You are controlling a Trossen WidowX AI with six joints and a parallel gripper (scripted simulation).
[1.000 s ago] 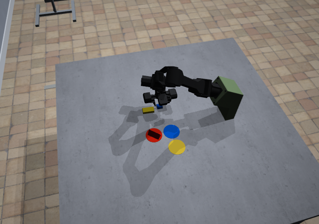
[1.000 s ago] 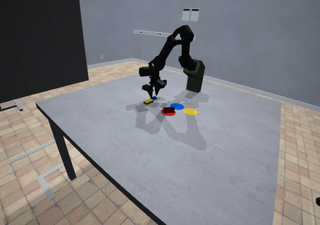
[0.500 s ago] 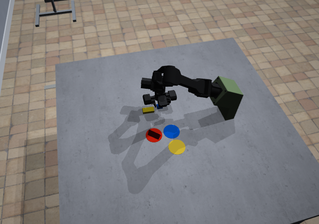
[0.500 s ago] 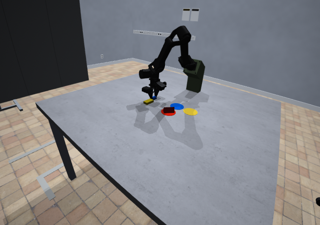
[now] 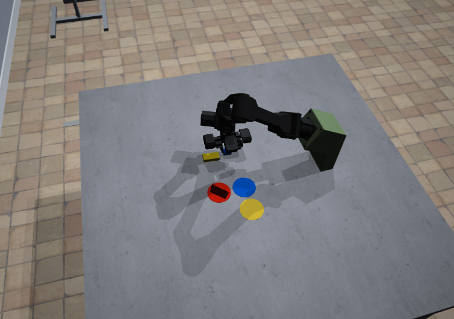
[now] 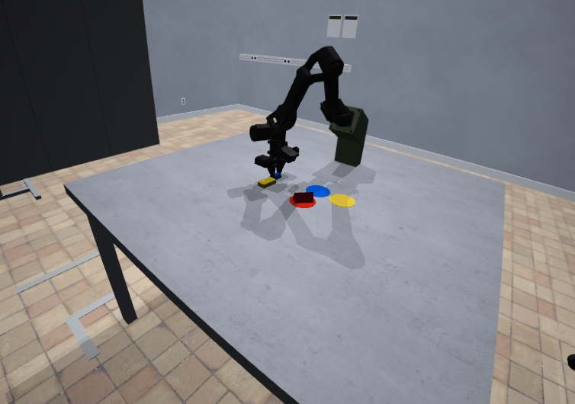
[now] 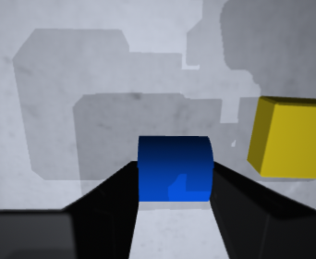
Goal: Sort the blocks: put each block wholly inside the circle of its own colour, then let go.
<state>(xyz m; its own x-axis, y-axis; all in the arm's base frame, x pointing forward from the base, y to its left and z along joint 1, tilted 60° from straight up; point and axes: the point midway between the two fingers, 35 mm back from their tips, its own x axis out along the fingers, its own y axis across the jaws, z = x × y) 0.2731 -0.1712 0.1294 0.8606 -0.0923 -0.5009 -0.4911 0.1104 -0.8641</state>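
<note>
Right now the blue circle is 180 mm to the left of my hand, 40 mm below it and 20 mm ahead of it. Also, from my hand: blue block: 30 mm below; then dark red block: 160 mm to the left, 120 mm ahead, 30 mm below; then yellow block: 70 mm ahead, 30 mm below.
</note>
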